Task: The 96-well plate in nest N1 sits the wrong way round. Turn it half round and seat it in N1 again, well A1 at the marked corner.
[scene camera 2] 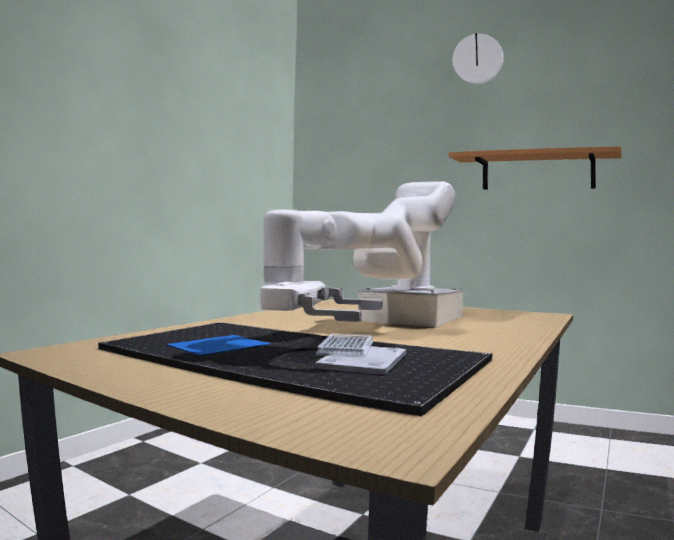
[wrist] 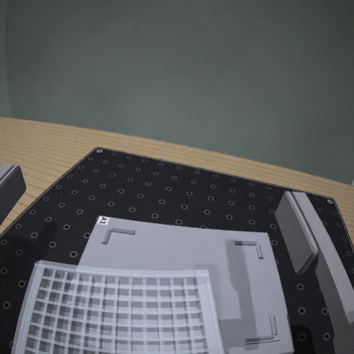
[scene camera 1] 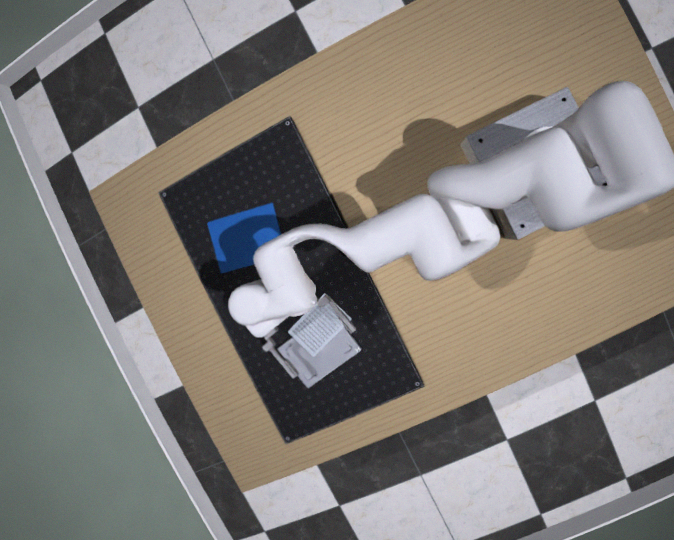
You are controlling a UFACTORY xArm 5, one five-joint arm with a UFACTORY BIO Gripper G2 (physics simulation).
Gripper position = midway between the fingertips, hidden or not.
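Observation:
You'd find the gripper at [scene camera 2: 372, 310], and it's also there at [scene camera 1: 324, 354] and [wrist: 142, 190]. There's a clear 96-well plate [scene camera 1: 315, 329] [scene camera 2: 345, 345] [wrist: 62, 301] as well. A flat blue rectangle [scene camera 1: 235, 238] [scene camera 2: 202, 347] is in the scene too, and so is a grey nest N1 [scene camera 1: 332, 355].

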